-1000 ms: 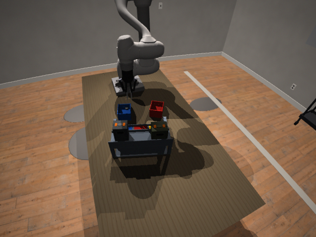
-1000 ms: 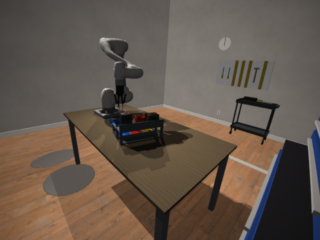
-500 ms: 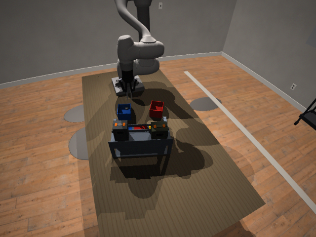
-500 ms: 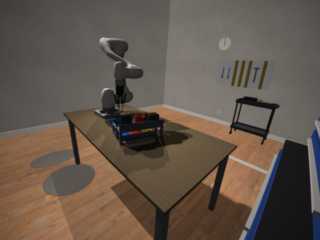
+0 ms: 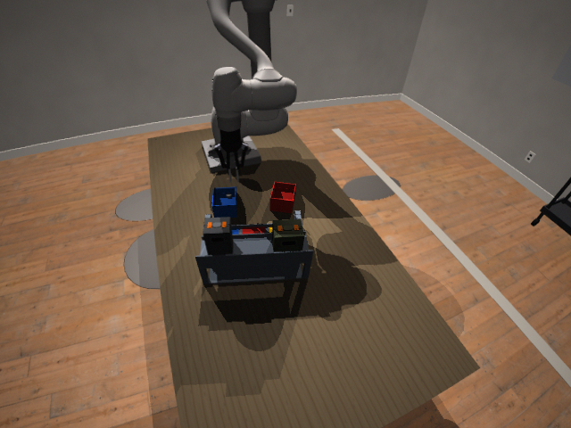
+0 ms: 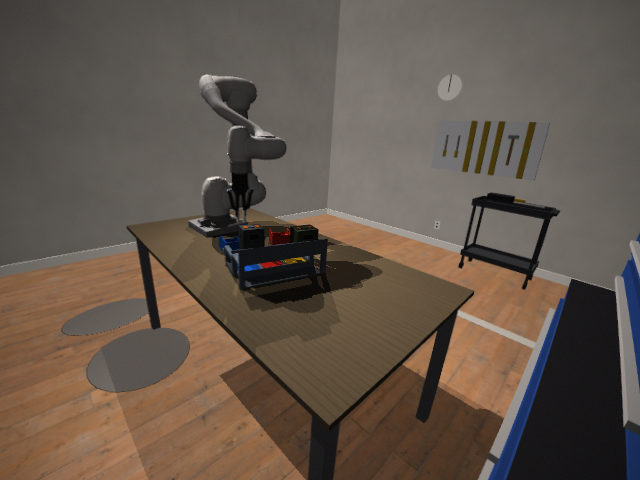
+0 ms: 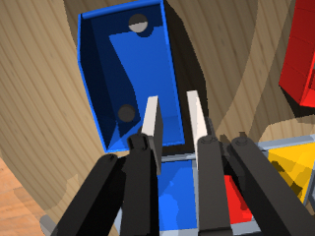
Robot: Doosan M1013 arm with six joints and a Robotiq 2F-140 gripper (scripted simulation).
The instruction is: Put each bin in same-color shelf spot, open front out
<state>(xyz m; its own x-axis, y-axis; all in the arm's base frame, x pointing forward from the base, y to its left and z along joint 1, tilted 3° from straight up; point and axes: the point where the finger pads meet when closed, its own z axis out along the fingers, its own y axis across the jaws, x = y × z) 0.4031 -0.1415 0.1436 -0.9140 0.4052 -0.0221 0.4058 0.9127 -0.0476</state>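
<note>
The blue bin is 20 mm behind my hand, 40 mm to the right of it and 140 mm below it. Round my hand: green toolbox (380 mm ahead, 20 mm to the left, 30 mm below); then red bin (70 mm ahead, 210 mm to the left, 140 mm below); then dark box (280 mm ahead, 180 mm to the right, 10 mm below).
</note>
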